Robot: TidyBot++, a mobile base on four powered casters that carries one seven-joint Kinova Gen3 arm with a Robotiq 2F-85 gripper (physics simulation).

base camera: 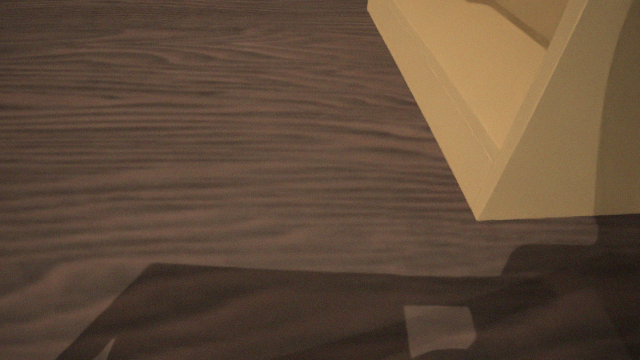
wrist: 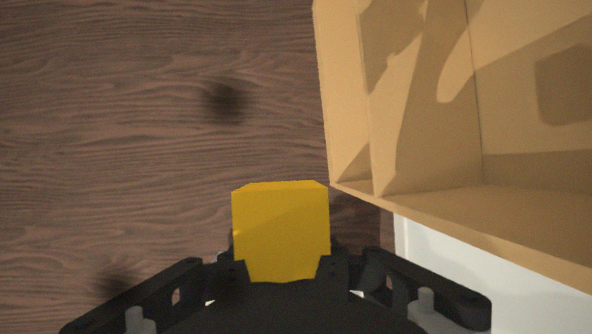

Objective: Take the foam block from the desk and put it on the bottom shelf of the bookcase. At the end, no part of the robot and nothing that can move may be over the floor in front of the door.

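Places are measured from the arm's base along level axes (x ahead, y left, z up), in millimetres.
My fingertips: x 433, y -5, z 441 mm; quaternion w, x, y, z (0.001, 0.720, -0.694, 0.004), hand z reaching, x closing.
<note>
Behind a point stands the place of what it marks.
My gripper (wrist: 284, 244) {x 433, y -5, z 442 mm} is shut on the yellow foam block (wrist: 281, 220) {x 465, y -4, z 501 mm}, which sticks out beyond the fingertips in the wrist view. The tan bookcase (base camera: 555, 165) {x 406, y -277, z -303 mm} (wrist: 500, 245) {x 412, y -213, z 408 mm} stands at the right in both views. In the wrist view the block is left of the bookcase's near corner and appears outside its compartments. In the base view, a lower corner of the bookcase and part of a shelf surface (base camera: 490, 65) {x 640, y -278, z -297 mm} show at the upper right. How high the block is relative to the bottom shelf I cannot tell. The desk and the door do not show.
Dark wood floor (base camera: 225, 150) {x 517, y 126, z -397 mm} (wrist: 125, 165) {x 494, y 673, z -397 mm} lies left of the bookcase. A white surface (wrist: 475, 285) {x 161, y -528, z 39 mm} is beside the bookcase's near side at the lower right of the wrist view. Shadows fall on the floor and on the bookcase.
</note>
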